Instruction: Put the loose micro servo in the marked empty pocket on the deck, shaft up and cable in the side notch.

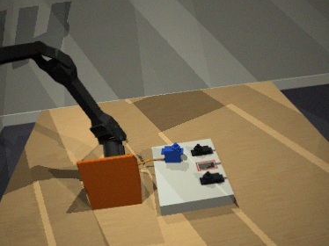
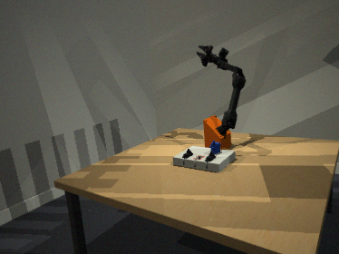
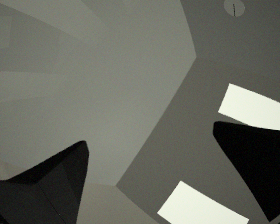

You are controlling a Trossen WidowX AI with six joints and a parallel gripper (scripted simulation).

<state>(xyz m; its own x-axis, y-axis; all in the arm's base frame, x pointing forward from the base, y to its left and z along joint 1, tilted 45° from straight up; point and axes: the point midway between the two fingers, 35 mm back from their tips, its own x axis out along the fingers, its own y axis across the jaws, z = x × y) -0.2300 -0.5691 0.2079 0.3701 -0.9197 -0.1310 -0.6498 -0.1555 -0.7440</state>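
My gripper tip is 440 mm short of the pale grey deck, 280 mm to the right of it and 670 mm above it.
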